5 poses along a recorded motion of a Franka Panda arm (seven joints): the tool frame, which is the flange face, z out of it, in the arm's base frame.
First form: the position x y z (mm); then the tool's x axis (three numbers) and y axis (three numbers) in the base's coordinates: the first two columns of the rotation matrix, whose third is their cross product.
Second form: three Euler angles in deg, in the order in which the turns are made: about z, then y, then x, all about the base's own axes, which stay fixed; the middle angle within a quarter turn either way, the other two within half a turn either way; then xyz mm. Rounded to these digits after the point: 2 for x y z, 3 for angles.
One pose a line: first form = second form
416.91, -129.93, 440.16, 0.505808, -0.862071, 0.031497, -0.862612, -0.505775, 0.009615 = 59.614, 0.438, 178.164, 416.91, -129.93, 440.16
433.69, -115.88, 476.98, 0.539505, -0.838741, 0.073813, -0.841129, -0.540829, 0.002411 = 57.324, 2.172, 176.363, 433.69, -115.88, 476.98
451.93, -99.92, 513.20, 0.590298, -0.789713, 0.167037, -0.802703, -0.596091, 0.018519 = 53.670, 4.873, 171.632, 451.93, -99.92, 513.20
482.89, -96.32, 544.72, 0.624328, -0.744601, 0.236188, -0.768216, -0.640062, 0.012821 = 50.899, 8.142, 168.967, 482.89, -96.32, 544.72
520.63, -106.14, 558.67, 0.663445, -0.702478, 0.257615, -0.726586, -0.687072, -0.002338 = 47.601, 10.291, 169.125, 520.63, -106.14, 558.67
